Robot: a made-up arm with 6 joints. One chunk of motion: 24 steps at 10 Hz.
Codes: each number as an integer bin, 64 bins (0 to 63) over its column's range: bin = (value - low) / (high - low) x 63, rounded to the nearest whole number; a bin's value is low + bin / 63 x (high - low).
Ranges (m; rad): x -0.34..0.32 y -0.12..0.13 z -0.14..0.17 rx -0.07..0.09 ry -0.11..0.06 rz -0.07..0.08
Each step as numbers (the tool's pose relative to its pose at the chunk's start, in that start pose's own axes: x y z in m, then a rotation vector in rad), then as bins.
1 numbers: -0.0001 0.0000 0.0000 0.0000 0.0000 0.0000
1 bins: 32 30 28 28 41 29
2 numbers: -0.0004 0.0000 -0.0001 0.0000 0.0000 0.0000
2 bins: 32 30 28 28 41 29
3 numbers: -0.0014 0.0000 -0.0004 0.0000 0.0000 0.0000
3 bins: 32 30 28 28 41 29
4 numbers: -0.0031 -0.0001 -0.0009 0.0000 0.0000 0.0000
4 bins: 32 30 28 28 41 29
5 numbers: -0.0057 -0.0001 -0.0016 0.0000 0.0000 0.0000
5 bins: 32 30 28 28 41 29
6 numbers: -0.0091 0.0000 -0.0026 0.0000 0.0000 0.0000
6 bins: 32 30 28 28 41 29
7 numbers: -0.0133 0.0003 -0.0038 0.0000 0.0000 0.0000
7 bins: 31 30 28 28 41 29
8 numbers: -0.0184 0.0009 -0.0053 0.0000 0.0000 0.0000
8 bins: 31 30 27 28 41 29
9 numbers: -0.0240 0.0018 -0.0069 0.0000 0.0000 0.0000
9 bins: 30 31 27 28 41 29
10 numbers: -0.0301 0.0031 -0.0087 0.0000 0.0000 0.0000
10 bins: 30 31 27 28 41 29
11 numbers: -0.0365 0.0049 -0.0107 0.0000 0.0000 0.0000
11 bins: 29 31 26 28 41 29
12 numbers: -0.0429 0.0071 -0.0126 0.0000 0.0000 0.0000
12 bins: 28 32 26 28 41 29
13 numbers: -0.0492 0.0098 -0.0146 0.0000 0.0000 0.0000
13 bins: 28 33 25 28 41 29
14 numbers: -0.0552 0.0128 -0.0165 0.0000 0.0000 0.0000
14 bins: 27 33 25 28 41 29
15 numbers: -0.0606 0.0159 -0.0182 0.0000 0.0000 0.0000
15 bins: 27 34 25 28 41 29
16 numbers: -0.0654 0.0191 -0.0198 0.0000 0.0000 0.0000
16 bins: 26 35 24 28 41 29
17 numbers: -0.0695 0.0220 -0.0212 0.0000 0.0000 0.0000
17 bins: 26 36 24 28 41 29
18 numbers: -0.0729 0.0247 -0.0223 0.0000 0.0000 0.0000
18 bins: 25 36 24 28 41 29
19 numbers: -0.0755 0.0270 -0.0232 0.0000 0.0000 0.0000
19 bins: 25 37 24 28 41 29
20 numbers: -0.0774 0.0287 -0.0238 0.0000 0.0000 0.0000
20 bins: 25 37 24 28 41 29
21 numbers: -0.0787 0.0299 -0.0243 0.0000 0.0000 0.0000
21 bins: 25 38 24 28 41 29
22 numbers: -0.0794 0.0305 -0.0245 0.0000 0.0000 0.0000
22 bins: 25 38 23 28 41 29
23 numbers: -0.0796 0.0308 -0.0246 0.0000 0.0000 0.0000
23 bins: 25 38 23 28 41 29
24 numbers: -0.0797 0.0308 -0.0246 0.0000 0.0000 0.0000
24 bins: 25 38 23 28 41 29
